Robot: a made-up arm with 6 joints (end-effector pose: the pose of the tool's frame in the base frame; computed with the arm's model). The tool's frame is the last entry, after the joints.
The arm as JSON. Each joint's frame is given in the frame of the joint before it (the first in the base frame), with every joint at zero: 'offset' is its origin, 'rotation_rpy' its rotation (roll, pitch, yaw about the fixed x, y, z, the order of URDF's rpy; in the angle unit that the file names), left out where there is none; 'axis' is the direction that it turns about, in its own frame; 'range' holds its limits. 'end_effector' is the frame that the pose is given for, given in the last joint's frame.
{
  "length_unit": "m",
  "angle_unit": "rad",
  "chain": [
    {
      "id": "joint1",
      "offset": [
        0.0,
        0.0,
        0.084
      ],
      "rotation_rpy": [
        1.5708,
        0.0,
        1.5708
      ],
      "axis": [
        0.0,
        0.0,
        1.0
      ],
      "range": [
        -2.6,
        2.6
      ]
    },
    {
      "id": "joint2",
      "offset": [
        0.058,
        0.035,
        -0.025
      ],
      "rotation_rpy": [
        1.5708,
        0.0,
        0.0
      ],
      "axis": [
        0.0,
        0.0,
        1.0
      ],
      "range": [
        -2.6,
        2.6
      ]
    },
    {
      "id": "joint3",
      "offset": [
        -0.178,
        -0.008,
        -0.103
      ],
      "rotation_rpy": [
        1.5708,
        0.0,
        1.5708
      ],
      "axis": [
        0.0,
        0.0,
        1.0
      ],
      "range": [
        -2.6,
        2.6
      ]
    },
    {
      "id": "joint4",
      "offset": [
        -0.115,
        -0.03,
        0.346
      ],
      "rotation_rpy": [
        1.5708,
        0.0,
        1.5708
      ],
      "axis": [
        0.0,
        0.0,
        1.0
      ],
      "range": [
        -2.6,
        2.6
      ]
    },
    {
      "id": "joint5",
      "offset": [
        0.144,
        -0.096,
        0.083
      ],
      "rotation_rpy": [
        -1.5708,
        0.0,
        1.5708
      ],
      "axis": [
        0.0,
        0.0,
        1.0
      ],
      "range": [
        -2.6,
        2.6
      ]
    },
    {
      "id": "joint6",
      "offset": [
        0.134,
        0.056,
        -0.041
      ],
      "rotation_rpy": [
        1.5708,
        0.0,
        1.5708
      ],
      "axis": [
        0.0,
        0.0,
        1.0
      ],
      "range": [
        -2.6,
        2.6
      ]
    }
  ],
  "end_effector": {
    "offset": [
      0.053,
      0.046,
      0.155
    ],
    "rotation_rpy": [
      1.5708,
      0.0,
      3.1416
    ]
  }
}
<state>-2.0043 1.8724 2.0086 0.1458 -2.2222 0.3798</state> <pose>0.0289 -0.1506 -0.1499 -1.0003 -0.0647 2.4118</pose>
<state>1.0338 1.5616 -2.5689 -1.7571 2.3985 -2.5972</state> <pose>-0.0434 0.3251 0.0235 -0.7259 -0.9166 0.2015</pose>
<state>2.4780 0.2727 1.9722 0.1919 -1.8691 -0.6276</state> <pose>-0.2394 -0.1730 0.2948 0.2789 1.0330 0.8518</pose>
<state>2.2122 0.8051 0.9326 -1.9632 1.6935 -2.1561</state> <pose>0.0183 -0.4722 -0.2386 -2.8881 0.5388 -0.6662</pose>
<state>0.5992 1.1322 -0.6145 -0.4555 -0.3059 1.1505</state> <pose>0.2779 0.0618 0.1501 0.6588 0.9483 -1.4796</pose>
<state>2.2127 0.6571 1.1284 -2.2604 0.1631 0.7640</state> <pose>-0.1251 -0.2550 0.0075 -0.2201 0.3924 1.4001</pose>
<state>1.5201 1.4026 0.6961 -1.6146 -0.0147 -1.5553</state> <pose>-0.1361 -0.0909 0.3379 0.6248 -0.1591 0.1081</pose>
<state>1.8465 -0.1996 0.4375 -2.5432 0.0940 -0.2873</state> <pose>-0.1539 -0.2449 -0.0252 -0.7011 -0.6607 0.4421</pose>
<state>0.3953 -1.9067 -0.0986 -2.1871 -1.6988 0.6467</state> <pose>-0.2073 0.1091 0.4674 0.7897 -1.5178 -0.1289</pose>
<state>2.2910 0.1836 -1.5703 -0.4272 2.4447 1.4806</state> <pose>-0.1145 0.1246 0.0451 -0.1287 0.3383 0.4427</pose>
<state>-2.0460 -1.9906 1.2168 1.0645 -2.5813 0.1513</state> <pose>-0.0736 -0.0530 0.3206 2.2810 1.2071 0.8544</pose>
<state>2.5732 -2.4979 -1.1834 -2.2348 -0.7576 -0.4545</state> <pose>-0.0077 -0.2363 -0.0023 -1.4336 0.3892 2.4554</pose>
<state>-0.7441 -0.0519 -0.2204 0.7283 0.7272 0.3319</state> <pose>-0.3280 0.2832 -0.1068 -0.2071 0.1879 0.8913</pose>
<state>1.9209 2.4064 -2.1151 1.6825 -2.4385 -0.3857</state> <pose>0.1958 -0.3443 -0.2781 -0.5439 -0.8093 2.6630</pose>
